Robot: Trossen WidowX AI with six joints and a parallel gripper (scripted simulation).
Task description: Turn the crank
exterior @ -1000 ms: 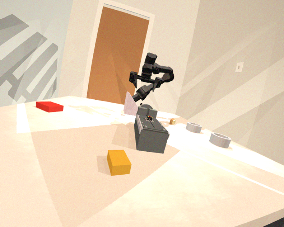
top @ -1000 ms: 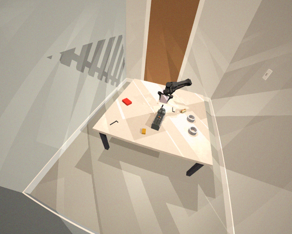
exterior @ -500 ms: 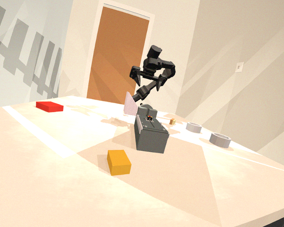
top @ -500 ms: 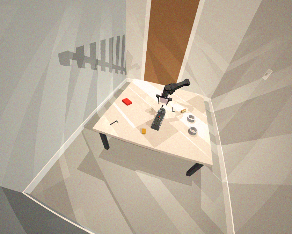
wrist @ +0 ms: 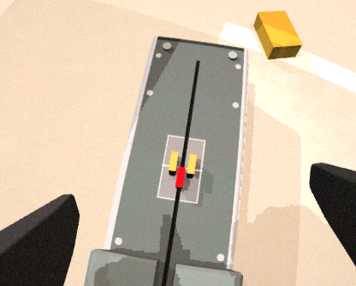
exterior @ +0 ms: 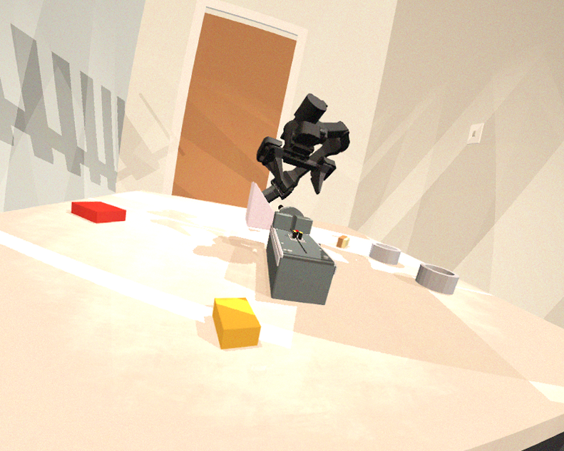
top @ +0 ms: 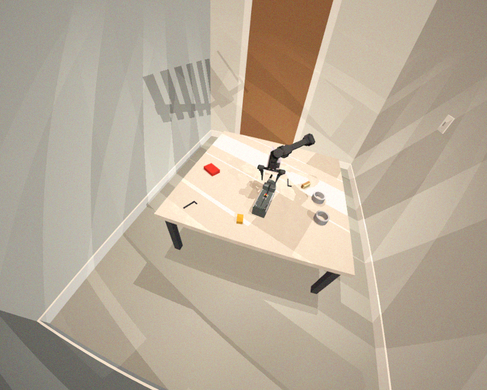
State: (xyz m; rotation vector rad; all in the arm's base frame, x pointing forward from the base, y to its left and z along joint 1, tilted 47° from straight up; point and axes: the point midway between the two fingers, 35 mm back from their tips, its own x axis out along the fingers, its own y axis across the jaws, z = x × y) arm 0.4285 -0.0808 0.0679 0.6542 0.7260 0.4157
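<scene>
Now: the dark brown crank handle 150 mm behind my gripper tip, 10 mm to the left of it and 60 mm below it. Also, from my gripper tip: red pointer 30 mm ahead, 90 mm below; yellow block 240 mm ahead, 120 mm to the right, 160 mm below; tan block 270 mm behind, 310 mm to the left, 160 mm below.
</scene>
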